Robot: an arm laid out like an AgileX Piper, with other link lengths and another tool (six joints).
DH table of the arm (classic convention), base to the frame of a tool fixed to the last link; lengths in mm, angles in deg. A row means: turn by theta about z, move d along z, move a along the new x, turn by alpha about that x. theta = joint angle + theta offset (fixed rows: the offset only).
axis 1: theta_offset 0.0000, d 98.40, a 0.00, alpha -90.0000
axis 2: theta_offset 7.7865, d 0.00, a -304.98, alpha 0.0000
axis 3: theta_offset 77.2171, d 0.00, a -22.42, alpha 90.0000
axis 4: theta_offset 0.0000, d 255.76, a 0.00, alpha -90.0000
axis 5: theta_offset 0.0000, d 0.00, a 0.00, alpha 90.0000
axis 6: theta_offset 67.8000, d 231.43, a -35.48, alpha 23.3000
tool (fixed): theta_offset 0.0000, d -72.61, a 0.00, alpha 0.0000
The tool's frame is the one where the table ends.
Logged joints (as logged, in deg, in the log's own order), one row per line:
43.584 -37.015 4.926 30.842 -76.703 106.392
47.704 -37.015 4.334 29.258 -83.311 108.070
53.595 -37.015 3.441 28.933 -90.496 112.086
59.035 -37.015 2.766 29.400 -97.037 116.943
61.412 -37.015 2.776 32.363 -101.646 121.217
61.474 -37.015 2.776 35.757 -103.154 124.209
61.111 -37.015 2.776 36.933 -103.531 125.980
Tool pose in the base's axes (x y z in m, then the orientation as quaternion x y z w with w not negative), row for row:
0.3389 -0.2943 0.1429 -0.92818 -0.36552 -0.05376 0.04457
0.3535 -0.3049 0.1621 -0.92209 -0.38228 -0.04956 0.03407
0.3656 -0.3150 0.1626 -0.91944 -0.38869 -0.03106 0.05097
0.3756 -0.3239 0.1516 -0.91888 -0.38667 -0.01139 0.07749
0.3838 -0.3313 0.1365 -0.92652 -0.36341 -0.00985 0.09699
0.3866 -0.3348 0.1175 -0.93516 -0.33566 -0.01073 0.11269
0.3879 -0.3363 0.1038 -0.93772 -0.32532 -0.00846 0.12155
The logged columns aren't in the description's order. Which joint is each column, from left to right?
Columns, left to right: axis 5, axis 1, axis 4, axis 6, axis 3, axis 2.
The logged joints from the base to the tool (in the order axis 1, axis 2, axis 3, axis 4, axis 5, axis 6), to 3 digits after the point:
-37.015 106.392 -76.703 4.926 43.584 30.842
-37.015 108.070 -83.311 4.334 47.704 29.258
-37.015 112.086 -90.496 3.441 53.595 28.933
-37.015 116.943 -97.037 2.766 59.035 29.400
-37.015 121.217 -101.646 2.776 61.412 32.363
-37.015 124.209 -103.154 2.776 61.474 35.757
-37.015 125.980 -103.531 2.776 61.111 36.933

